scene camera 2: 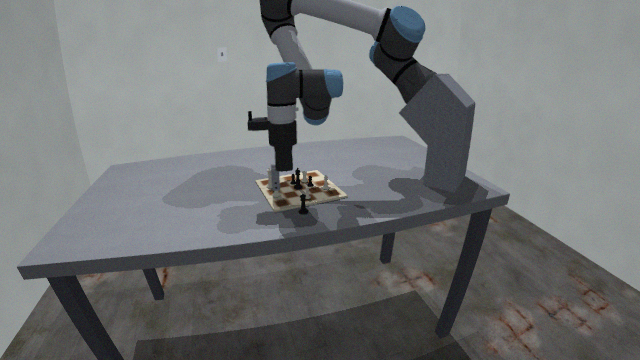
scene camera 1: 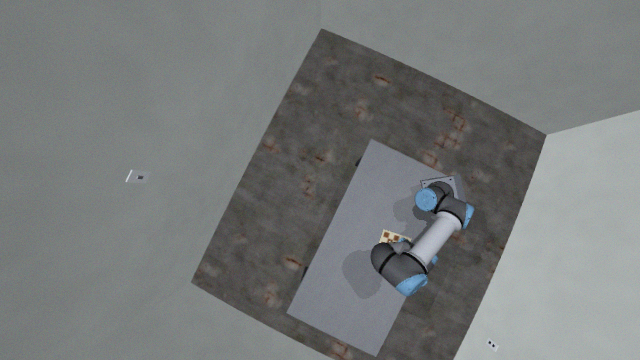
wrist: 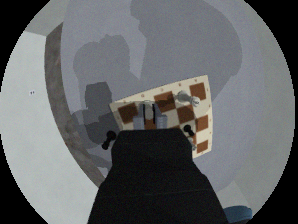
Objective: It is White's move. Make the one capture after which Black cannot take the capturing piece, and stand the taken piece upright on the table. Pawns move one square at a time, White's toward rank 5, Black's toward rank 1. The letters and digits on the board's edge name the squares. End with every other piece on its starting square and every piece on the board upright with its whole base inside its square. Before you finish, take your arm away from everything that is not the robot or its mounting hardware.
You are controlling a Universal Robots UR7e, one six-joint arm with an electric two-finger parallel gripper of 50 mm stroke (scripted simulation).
Observation:
In view: my gripper (scene camera 2: 276, 188) and a small chessboard (scene camera 2: 290, 198).
The small chessboard shows as well in the wrist view (wrist: 179, 114). My gripper also shows in the wrist view (wrist: 148, 109).

